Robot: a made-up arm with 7 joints.
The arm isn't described. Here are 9 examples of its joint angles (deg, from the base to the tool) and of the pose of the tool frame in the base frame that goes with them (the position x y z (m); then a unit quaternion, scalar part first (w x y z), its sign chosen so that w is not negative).
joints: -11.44 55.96 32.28 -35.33 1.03 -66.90 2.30
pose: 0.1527 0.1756 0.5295 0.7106 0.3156 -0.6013 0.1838
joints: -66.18 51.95 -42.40 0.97 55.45 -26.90 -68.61
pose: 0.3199 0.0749 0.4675 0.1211 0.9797 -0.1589 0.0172
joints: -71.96 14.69 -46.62 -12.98 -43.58 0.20 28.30
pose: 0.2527 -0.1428 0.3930 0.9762 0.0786 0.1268 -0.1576
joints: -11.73 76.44 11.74 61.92 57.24 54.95 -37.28
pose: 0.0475 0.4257 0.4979 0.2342 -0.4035 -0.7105 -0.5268
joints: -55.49 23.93 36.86 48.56 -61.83 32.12 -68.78
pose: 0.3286 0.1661 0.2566 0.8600 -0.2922 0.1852 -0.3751
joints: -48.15 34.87 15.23 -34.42 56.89 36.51 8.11
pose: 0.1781 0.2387 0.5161 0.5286 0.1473 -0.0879 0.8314
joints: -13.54 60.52 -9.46 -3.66 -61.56 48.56 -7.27
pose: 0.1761 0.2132 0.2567 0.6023 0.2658 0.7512 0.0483
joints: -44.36 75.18 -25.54 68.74 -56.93 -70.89 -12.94
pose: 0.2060 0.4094 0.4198 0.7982 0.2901 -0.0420 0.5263
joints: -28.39 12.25 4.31 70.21 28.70 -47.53 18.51
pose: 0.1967 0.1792 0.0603 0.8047 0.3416 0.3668 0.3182
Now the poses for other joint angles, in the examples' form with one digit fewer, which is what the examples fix.
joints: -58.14 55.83 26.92 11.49 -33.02 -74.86 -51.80
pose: 0.206 0.281 0.573 0.657 0.327 -0.611 0.296
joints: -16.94 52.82 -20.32 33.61 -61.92 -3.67 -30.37
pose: 0.178 0.269 0.174 0.780 0.142 0.605 0.066
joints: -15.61 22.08 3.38 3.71 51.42 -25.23 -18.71
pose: 0.253 0.207 0.256 0.696 0.680 0.069 0.220
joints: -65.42 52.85 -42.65 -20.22 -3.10 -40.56 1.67
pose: 0.264 0.010 0.462 0.834 0.333 -0.431 -0.087
